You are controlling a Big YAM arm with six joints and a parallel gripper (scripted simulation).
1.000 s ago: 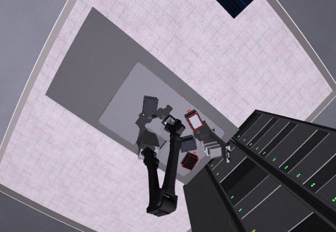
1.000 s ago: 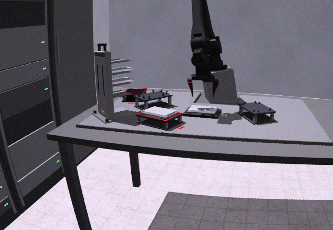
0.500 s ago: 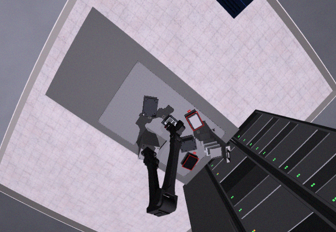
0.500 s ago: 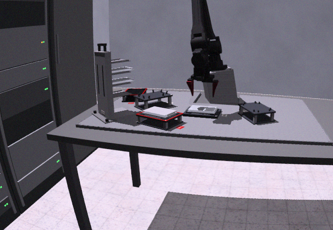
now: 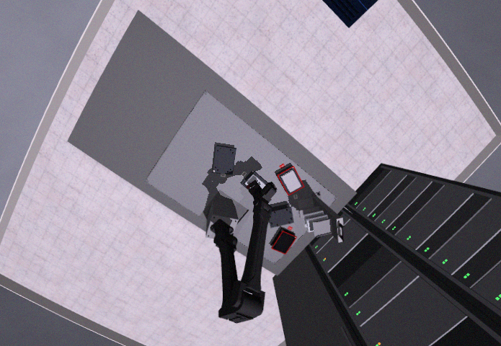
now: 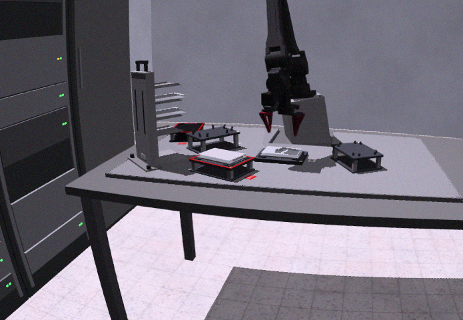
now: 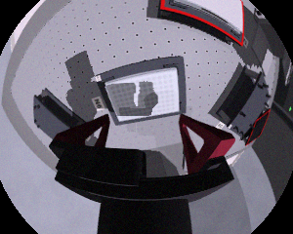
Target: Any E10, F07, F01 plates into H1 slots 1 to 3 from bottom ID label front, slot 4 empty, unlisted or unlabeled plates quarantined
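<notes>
My gripper is now 100 mm to the right of the N6 tag, 90 mm above it and 10 mm past it. Also, from my hand: red-edged nest: 450 mm to the right, 160 mm behind, 60 mm below; then plate hotel H1: 420 mm to the right, 190 mm ahead, 60 mm above.
</notes>
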